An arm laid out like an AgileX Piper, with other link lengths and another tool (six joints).
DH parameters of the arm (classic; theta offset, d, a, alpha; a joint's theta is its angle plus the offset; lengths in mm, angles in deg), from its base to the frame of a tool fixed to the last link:
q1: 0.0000 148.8 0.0 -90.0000
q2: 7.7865 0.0 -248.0 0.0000
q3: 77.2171 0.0 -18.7 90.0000
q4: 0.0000 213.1 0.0 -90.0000
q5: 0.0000 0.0 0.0 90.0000
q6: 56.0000 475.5 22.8 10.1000
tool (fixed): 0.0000 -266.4 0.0 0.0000
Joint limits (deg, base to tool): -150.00..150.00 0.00..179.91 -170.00..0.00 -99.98..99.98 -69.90..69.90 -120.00..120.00
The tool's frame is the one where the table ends.
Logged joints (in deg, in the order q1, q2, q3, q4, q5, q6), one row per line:
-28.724, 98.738, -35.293, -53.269, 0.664, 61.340
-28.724, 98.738, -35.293, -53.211, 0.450, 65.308
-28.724, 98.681, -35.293, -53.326, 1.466, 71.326
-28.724, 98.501, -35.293, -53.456, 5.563, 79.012
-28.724, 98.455, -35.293, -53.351, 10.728, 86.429
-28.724, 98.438, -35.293, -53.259, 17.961, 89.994
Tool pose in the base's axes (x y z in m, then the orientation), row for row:
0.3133, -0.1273, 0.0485, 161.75, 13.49, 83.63
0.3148, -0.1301, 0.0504, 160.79, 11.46, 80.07
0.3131, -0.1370, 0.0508, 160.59, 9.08, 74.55
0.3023, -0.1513, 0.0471, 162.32, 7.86, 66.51
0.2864, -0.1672, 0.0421, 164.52, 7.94, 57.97
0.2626, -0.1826, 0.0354, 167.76, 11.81, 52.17
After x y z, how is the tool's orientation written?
As angles about the fixed x, y, z axes (roll, pitch, yaw), in degrees.
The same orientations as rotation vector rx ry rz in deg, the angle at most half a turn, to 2 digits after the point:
115.38, 107.23, 2.98
119.20, 103.65, 5.06
125.22, 98.02, 6.42
133.60, 89.67, 4.48
141.53, 80.16, 0.84
146.23, 73.61, -7.49

